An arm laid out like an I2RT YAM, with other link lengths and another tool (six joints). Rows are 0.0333 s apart.
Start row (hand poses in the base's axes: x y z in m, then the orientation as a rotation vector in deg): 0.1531, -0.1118, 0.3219, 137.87, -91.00, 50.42
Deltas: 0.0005, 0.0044, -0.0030, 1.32, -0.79, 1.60; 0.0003, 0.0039, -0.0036, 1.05, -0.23, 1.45; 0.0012, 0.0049, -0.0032, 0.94, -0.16, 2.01; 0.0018, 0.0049, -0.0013, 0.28, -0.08, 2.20; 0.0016, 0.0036, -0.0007, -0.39, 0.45, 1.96; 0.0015, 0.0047, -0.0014, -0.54, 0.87, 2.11; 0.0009, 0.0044, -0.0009, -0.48, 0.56, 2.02; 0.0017, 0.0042, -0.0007, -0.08, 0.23, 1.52; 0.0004, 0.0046, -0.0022, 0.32, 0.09, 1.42; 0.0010, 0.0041, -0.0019, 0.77, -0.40, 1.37; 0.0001, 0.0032, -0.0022, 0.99, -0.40, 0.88; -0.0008, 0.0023, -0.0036, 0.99, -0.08, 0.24; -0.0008, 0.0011, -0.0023, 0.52, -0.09, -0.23; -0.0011, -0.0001, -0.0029, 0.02, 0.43, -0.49; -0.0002, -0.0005, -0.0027, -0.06, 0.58, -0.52; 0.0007, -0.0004, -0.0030, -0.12, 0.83, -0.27; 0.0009, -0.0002, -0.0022, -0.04, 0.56, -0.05; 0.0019, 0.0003, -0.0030, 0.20, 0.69, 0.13; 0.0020, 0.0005, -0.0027, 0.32, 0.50, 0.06; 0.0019, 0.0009, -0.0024, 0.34, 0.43, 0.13; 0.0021, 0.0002, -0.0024, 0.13, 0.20, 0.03; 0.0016, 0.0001, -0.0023, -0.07, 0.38, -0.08
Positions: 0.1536, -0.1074, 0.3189, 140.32, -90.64, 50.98; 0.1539, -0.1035, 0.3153, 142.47, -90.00, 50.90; 0.1551, -0.0986, 0.3121, 145.11, -88.59, 50.85; 0.1569, -0.0937, 0.3108, 147.48, -86.34, 51.05; 0.1585, -0.0901, 0.3101, 149.14, -83.63, 50.81; 0.1600, -0.0854, 0.3087, 150.81, -80.49, 50.04; 0.1609, -0.0810, 0.3078, 152.36, -77.55, 49.66; 0.1626, -0.0768, 0.3071, 153.69, -75.59, 49.51; 0.1630, -0.0722, 0.3049, 155.20, -74.07, 49.38; 0.1640, -0.0681, 0.3030, -156.73, 72.93, -49.70; 0.1641, -0.0649, 0.3008, -156.01, 71.65, -49.27; 0.1633, -0.0626, 0.2972, -155.28, 71.37, -48.50; 0.1625, -0.0615, 0.2949, -154.72, 71.73, -48.19; 0.1614, -0.0616, 0.2920, -154.83, 72.53, -47.69; 0.1612, -0.0621, 0.2893, -155.10, 73.40, -47.07; 0.1619, -0.0625, 0.2863, -155.71, 73.95, -46.16; 0.1628, -0.0627, 0.2841, -156.14, 74.13, -45.50; 0.1647, -0.0624, 0.2811, -156.56, 74.07, -44.45; 0.1667, -0.0619, 0.2784, -156.71, 74.08, -43.54; 0.1686, -0.0610, 0.2760, -156.82, 73.98, -42.69; 0.1707, -0.0608, 0.2736, -156.88, 73.98, -42.32; 0.1723, -0.0607, 0.2713, -157.17, 74.17, -41.90
